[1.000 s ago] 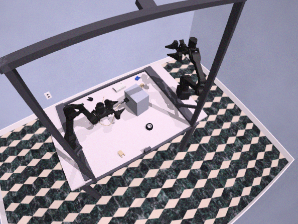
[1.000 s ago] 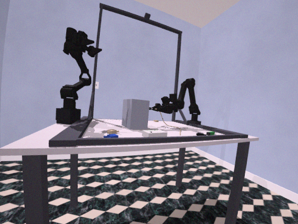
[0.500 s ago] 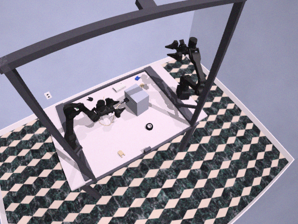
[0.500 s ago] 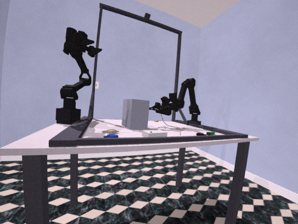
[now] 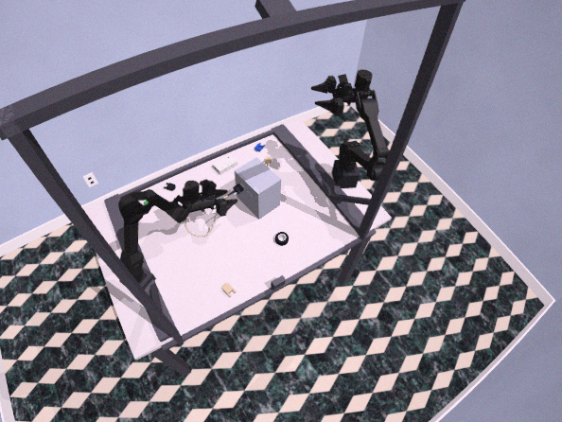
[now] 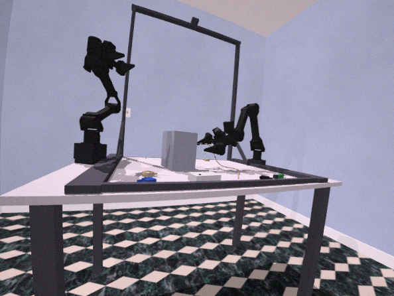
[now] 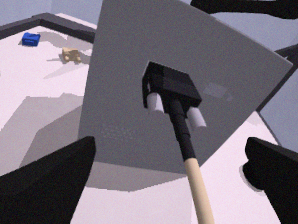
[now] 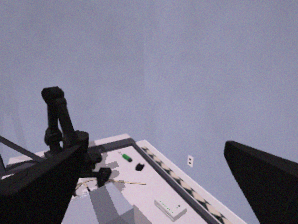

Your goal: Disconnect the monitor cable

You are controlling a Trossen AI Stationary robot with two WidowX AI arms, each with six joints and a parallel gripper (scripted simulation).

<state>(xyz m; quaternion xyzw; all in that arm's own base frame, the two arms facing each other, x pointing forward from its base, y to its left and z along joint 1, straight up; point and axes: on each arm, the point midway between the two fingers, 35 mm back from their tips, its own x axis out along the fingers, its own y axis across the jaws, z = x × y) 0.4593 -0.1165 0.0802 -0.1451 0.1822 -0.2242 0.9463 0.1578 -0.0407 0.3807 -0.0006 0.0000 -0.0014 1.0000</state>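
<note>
My left gripper is now 15 cm to the left of the grey box and 4 cm above it.
</note>
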